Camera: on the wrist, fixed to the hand. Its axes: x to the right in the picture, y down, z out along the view.
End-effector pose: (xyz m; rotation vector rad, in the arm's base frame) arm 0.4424 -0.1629 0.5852 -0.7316 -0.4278 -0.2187
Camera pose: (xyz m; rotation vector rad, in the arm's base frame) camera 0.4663 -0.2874 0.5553 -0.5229 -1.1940 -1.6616
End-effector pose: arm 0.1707 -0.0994 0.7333 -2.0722 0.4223 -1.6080
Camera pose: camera 0.0628 -0.0729 0.8013 1.9431 1.0201 1.2326
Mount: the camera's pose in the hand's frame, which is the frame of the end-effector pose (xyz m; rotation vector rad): 0.0135 -0.0645 -0.1124 -0.2464 -0.2765 -1.5563
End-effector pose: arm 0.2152 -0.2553 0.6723 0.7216 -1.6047 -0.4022
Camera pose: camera 0.3385 -0.2957 0.6609 1.6687 -0.8806 -1.8175
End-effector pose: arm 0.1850 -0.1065 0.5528 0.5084 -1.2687 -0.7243
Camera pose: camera 0.2826 -0.1655 0.4897 1.2145 -0.8045 -2.2595
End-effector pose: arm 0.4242 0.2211 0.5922 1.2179 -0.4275 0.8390
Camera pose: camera 0.4659 0.3241 0.5242 1.0421 0.2542 -0.6996
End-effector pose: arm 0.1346 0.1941 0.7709 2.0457 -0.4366 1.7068
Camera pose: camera 0.0749 0.3080 0.7919 1.5421 0.7070 0.3820
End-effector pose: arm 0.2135 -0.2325 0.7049 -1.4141 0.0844 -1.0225
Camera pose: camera 0.1194 -0.3156 0.7398 -1.7591 -1.3152 -2.0446
